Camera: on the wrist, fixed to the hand. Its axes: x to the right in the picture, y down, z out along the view.
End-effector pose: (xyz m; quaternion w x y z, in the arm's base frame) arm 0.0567 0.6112 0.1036 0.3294 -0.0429 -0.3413 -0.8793
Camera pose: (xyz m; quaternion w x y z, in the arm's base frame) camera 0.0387 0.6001 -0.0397 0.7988 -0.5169 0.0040 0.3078
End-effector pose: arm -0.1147 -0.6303 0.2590 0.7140 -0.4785 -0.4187 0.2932
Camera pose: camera -0.0242 -0.7310 0.3106 0.3756 0.3846 -0.3150 -0.7821
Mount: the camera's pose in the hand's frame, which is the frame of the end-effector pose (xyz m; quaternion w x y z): -0.0229 -0.0868 -0.1137 0.0133 -0.0345 -0.1938 0.9804
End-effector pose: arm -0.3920 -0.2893 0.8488 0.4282 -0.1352 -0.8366 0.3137
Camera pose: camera -0.2835 -0.3207 0.9396 0.4686 0.7760 -0.0276 -0.4213
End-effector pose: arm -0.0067 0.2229 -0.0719 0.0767 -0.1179 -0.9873 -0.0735
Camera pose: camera 0.0094 0.1158 0.0243 0.1223 0.9864 -0.0901 -0.0630
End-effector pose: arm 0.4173 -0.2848 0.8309 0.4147 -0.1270 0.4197 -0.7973
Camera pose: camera 0.3208 -0.1767 0.8315 0.8641 0.2410 0.0772 0.4350
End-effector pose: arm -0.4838 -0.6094 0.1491 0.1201 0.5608 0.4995 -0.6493
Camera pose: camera -0.4690 -0.4886 0.2277 0.7543 0.3672 -0.5440 0.0177
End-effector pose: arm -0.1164 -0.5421 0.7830 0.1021 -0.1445 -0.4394 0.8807
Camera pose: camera -0.0512 -0.4130 0.7915 0.9522 0.2655 -0.0856 -0.1246
